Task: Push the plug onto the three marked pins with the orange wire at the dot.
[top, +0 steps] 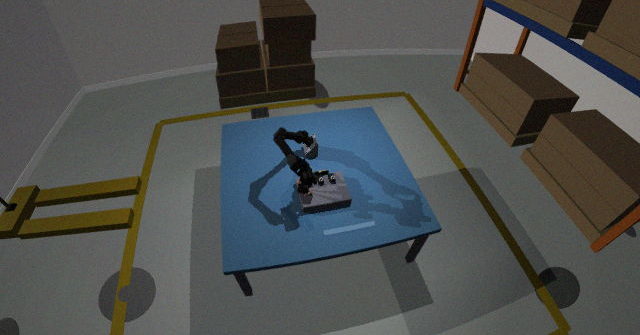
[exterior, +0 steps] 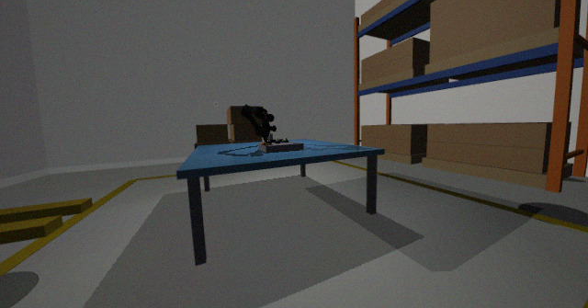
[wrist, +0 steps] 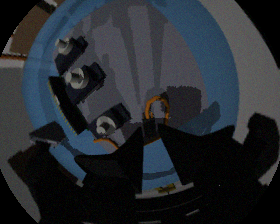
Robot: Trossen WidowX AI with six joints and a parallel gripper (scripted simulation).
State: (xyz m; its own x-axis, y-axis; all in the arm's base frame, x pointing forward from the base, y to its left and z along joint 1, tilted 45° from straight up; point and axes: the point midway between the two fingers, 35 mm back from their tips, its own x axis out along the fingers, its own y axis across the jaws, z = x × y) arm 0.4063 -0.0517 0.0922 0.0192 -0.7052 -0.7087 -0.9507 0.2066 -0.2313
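Now: gripper tip 6 cm past the servo, 11 cm to the right of it and 2 cm above it. Also, from my gripper tip: grey printed holder (4 cm ahead, 11 cm to the left, 4 cm below).
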